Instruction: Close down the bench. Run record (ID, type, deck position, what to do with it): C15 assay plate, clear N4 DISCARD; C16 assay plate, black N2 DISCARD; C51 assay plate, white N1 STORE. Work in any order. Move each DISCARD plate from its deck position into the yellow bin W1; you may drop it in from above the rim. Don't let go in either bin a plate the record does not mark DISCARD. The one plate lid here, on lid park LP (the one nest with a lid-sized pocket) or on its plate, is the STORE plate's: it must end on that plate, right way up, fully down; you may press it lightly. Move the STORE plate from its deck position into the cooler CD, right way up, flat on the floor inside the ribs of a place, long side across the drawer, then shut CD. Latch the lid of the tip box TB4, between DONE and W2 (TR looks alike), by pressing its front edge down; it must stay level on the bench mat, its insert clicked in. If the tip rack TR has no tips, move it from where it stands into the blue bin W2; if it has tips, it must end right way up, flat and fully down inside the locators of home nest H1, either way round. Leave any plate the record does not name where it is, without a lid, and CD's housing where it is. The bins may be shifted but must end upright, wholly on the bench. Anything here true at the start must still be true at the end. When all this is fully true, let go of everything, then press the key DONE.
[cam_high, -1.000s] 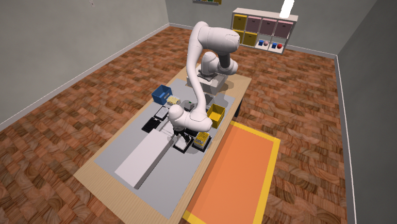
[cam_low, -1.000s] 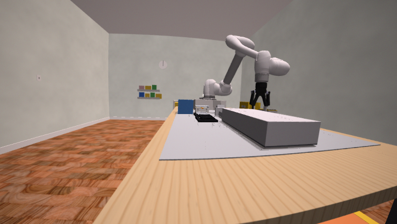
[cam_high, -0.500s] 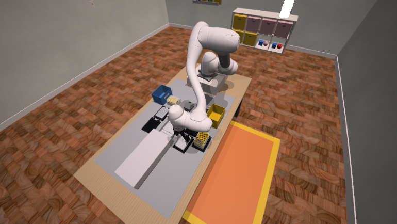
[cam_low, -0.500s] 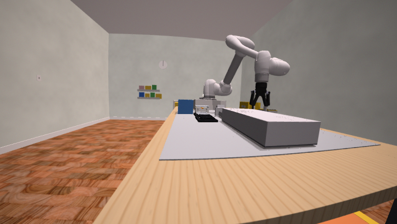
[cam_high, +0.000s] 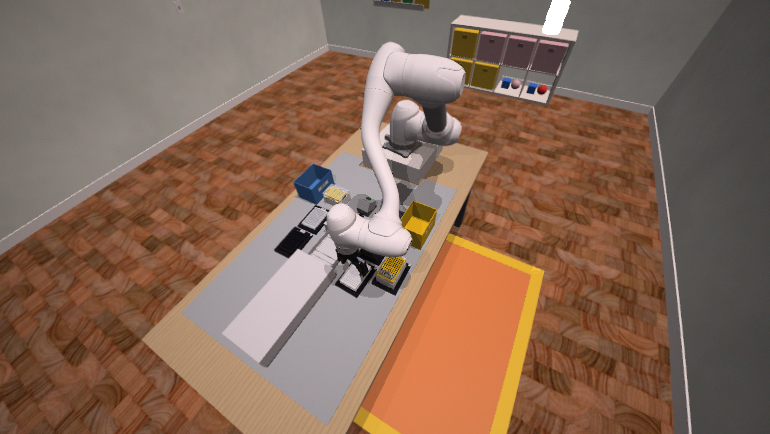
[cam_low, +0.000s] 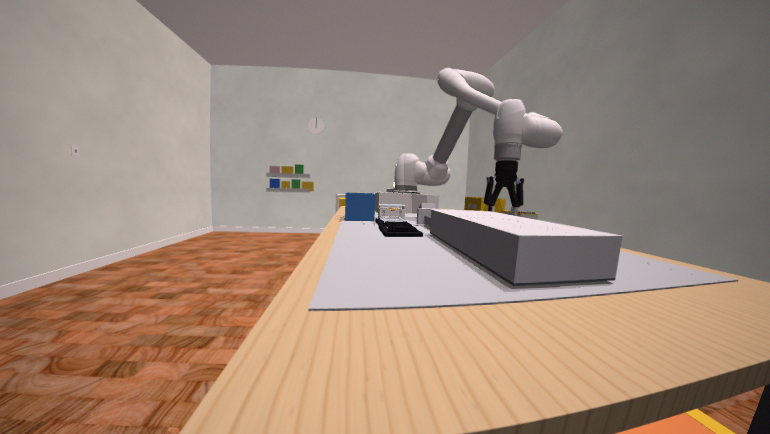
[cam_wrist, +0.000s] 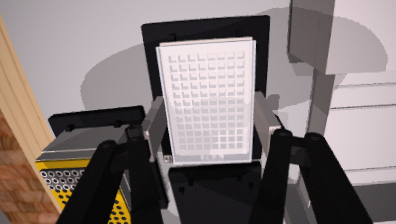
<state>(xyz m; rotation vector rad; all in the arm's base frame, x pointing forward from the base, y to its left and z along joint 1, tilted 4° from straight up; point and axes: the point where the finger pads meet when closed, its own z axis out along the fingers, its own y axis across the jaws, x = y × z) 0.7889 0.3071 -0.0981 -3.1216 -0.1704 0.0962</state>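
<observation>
Right now my hand is 20 mm above the plate lid. The rest, counted from my hand: yellow tip rack: 120 mm to the left, 110 mm behind; white plate: 40 mm below; black nest N3: 180 mm behind, 50 mm below, 30 mm to the right.
</observation>
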